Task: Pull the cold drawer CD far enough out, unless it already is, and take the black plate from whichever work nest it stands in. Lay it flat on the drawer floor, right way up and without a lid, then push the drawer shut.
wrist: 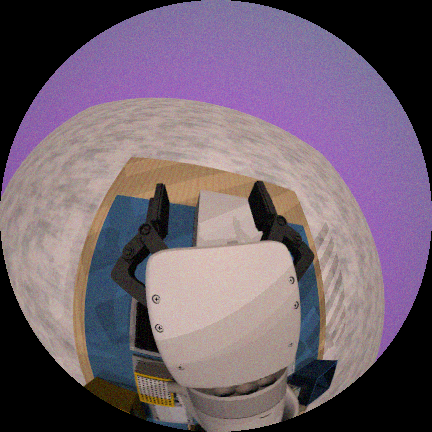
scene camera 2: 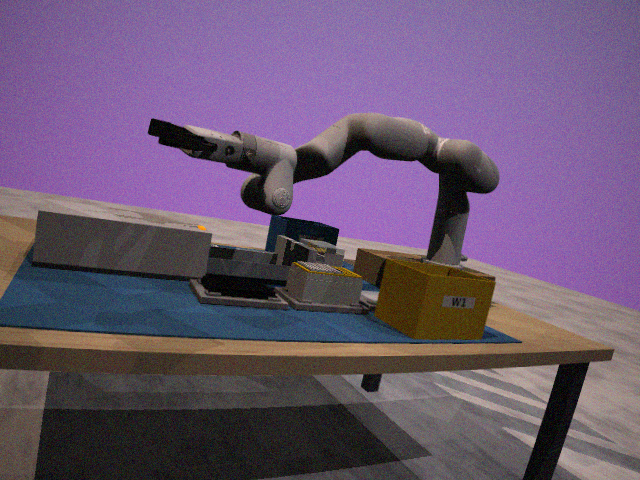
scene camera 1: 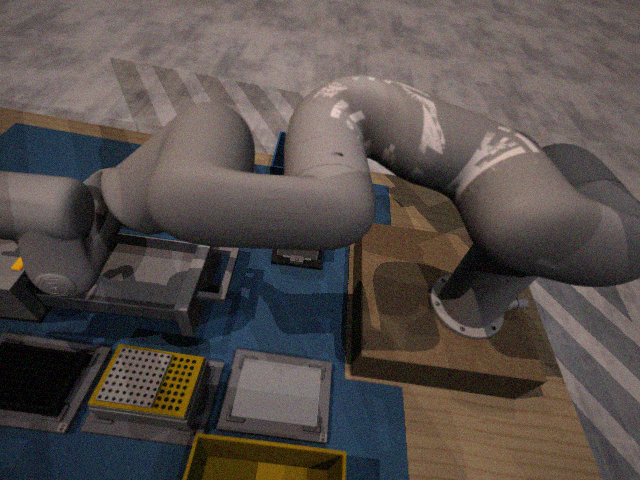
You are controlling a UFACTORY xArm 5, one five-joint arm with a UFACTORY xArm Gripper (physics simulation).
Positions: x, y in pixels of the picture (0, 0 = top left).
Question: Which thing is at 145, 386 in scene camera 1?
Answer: A yellow-topped rack.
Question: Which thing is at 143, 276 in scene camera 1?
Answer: A cold drawer.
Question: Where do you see a cold drawer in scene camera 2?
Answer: At 71, 236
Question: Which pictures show the gripper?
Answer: The wrist view and scene camera 2 only.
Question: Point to a cold drawer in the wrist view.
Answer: At 219, 218
